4 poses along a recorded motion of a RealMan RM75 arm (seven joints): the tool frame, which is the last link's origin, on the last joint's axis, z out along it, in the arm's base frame.
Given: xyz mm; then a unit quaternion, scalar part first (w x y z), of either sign.
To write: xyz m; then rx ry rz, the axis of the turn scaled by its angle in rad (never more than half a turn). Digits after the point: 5 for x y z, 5 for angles.
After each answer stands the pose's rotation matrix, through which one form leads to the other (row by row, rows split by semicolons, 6 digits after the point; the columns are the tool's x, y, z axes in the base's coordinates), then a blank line. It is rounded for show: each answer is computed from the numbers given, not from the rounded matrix.
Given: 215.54 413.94 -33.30 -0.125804 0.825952 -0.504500 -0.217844
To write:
0.21554 0.41394 -0.03330 -2.40555 1.46933 0.63446
0.396047 -0.888197 -0.232921; -0.778575 -0.459306 0.427621; -0.486794 0.011988 -0.873435

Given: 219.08 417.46 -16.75 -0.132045 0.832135 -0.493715 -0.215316
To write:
0.21908 0.41746 -0.01675 -2.41497 1.43283 0.62488
0.419769 -0.878538 -0.227959; -0.764812 -0.477619 0.432368; -0.488729 -0.007149 -0.872406

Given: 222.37 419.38 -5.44 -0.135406 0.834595 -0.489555 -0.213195
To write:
0.22237 0.41938 -0.00544 -2.41751 1.41806 0.61755
0.429767 -0.874896 -0.223286; -0.759425 -0.484002 0.434760; -0.488440 -0.017277 -0.872426

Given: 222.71 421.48 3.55 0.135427 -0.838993 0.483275 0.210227
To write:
0.22271 0.42148 0.00355 -2.43022 1.39985 0.60894
0.444500 -0.867870 -0.221861; -0.753988 -0.496210 0.430440; -0.483655 -0.024050 -0.874928

